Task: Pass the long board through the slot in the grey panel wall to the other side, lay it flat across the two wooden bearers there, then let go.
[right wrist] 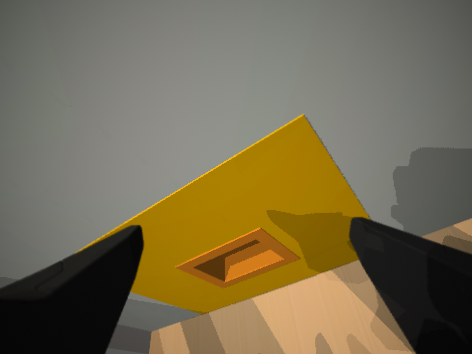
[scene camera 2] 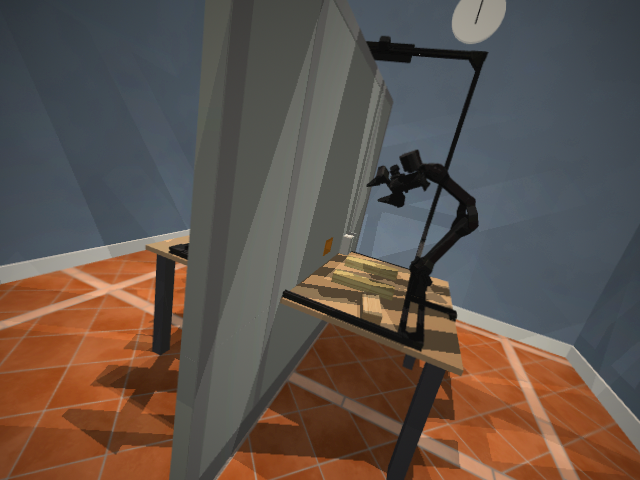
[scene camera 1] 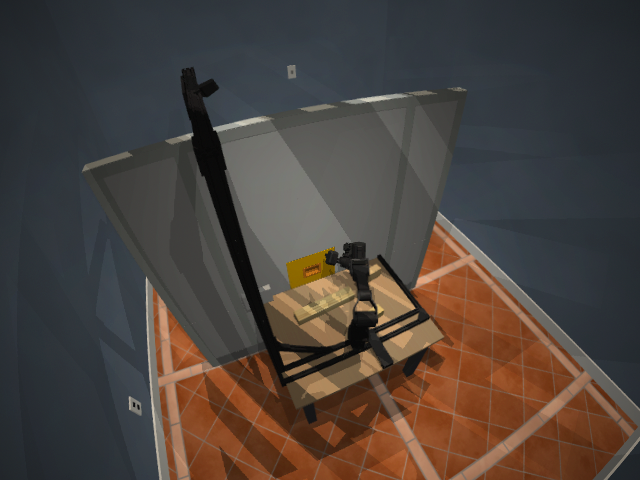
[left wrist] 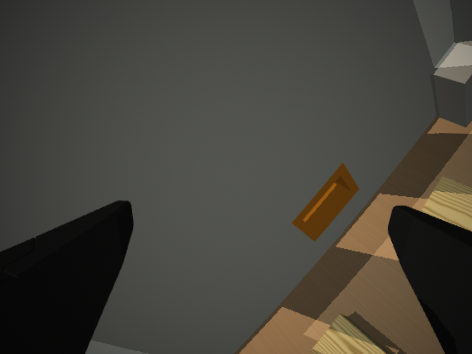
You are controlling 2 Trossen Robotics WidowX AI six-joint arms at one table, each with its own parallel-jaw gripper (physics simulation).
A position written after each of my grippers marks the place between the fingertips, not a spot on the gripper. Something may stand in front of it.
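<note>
There's a grey panel wall (scene camera 2: 293, 110), and you can see the grey panel wall in scene camera 1 (scene camera 1: 373, 170), in the left wrist view (left wrist: 219, 130) and in the right wrist view (right wrist: 113, 113) too. There's also an orange-framed slot (right wrist: 256, 252), and the left wrist view (left wrist: 340, 188) shows the orange-framed slot as well. My right gripper (right wrist: 248, 231) is open and holds nothing. My left gripper (scene camera 2: 372, 193) is open too, it's holding nothing, and it's also there in the left wrist view (left wrist: 263, 216).
</note>
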